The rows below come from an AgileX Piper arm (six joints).
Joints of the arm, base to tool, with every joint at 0 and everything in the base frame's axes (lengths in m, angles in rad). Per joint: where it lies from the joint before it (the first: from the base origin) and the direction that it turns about. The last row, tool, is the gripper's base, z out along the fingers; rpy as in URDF.
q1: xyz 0.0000 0.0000 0.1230 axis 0 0 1
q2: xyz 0.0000 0.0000 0.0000 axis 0 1 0
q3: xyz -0.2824 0.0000 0.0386 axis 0 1 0
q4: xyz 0.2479 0.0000 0.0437 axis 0.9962 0 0.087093
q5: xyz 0.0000 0.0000 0.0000 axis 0 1 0
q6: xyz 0.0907 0.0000 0.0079 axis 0.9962 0 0.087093
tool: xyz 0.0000 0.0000 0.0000 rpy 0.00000 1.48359 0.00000
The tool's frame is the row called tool.
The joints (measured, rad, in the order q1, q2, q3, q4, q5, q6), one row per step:
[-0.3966, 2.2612, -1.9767, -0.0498, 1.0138, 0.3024]
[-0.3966, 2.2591, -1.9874, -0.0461, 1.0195, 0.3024]
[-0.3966, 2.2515, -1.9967, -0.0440, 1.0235, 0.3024]
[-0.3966, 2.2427, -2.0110, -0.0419, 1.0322, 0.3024]
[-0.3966, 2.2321, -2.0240, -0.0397, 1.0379, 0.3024]
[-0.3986, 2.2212, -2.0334, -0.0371, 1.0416, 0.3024]
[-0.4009, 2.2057, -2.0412, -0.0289, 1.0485, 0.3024]
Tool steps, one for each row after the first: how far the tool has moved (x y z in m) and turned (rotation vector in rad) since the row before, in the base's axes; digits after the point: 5 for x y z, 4 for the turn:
[0.00059, 0.00005, 0.00386, 0.0006, -0.0079, -0.0010]
[0.00005, 0.00015, 0.00624, -0.0031, -0.0127, -0.0005]
[-0.00005, 0.00018, 0.00811, -0.0037, -0.0141, -0.0007]
[-0.00024, 0.00028, 0.00874, -0.0049, -0.0173, -0.0005]
[-0.00094, -0.00046, 0.00793, -0.0041, -0.0163, -0.0024]
[-0.00184, 0.00024, 0.00958, 0.0011, -0.0183, -0.0033]

